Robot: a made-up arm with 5 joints. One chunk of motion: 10 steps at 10 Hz.
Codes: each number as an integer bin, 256 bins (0 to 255) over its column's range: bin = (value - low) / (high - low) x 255, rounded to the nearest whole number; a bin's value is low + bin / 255 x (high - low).
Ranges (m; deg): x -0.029..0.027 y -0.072..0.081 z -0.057..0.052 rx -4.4..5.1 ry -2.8..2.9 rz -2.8..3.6
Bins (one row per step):
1: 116 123 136 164 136 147
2: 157 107 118 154 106 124
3: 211 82 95 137 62 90
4: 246 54 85 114 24 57
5: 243 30 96 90 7 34
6: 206 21 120 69 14 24
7: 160 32 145 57 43 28
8: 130 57 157 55 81 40
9: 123 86 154 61 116 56
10: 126 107 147 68 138 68
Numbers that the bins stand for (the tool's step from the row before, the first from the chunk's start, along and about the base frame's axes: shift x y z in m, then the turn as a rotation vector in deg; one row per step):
1: -0.00353 0.00180 0.00113 1.710 0.240 0.889
2: 0.00548 -0.00780 -0.00656 1.337 -0.431 0.312
3: 0.01734 -0.02280 -0.01639 0.704 -1.414 -0.541
4: 0.02502 -0.03960 -0.02067 -0.153 -2.264 -1.369
5: 0.02436 -0.05400 -0.01596 -1.047 -2.644 -1.947
6: 0.01624 -0.05940 -0.00571 -1.829 -2.487 -2.198
7: 0.00614 -0.05280 0.00498 -2.276 -1.839 -2.097
8: -0.00045 -0.03780 0.01011 -2.351 -0.989 -1.796
9: -0.00199 -0.02040 0.00883 -2.127 -0.207 -1.395
10: -0.00133 -0.00780 0.00584 -1.867 0.285 -1.093

